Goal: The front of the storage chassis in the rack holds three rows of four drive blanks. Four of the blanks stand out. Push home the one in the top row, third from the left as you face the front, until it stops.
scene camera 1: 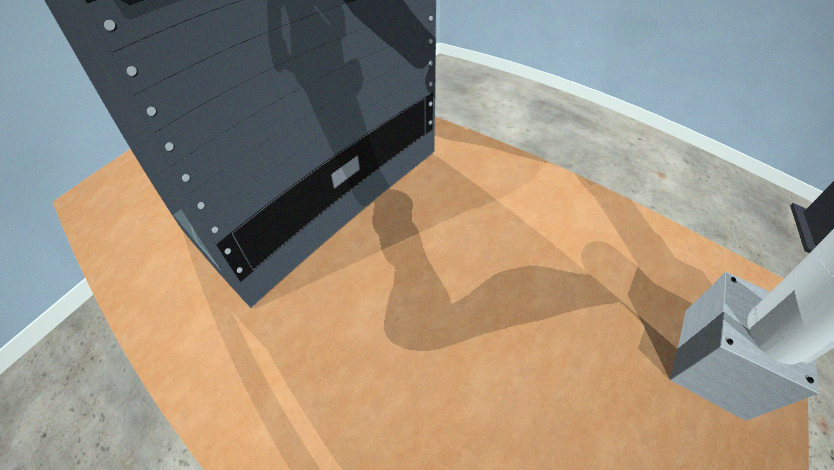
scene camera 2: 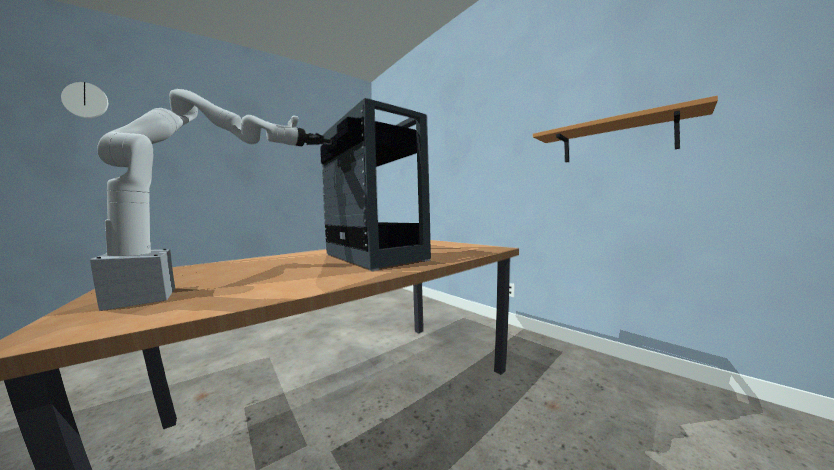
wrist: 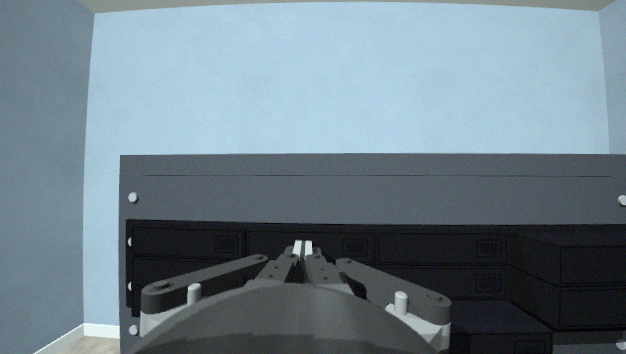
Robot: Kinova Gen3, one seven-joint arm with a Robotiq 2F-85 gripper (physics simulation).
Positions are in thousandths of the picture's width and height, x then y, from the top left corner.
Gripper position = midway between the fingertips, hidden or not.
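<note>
Scene camera 1 shows me a rack (scene camera 1: 317, 288). In scene camera 2 I see the rack (scene camera 2: 431, 307) as well. The wrist view gives me the rack (wrist: 831, 688) again, and there I also see my gripper (wrist: 485, 713).
</note>
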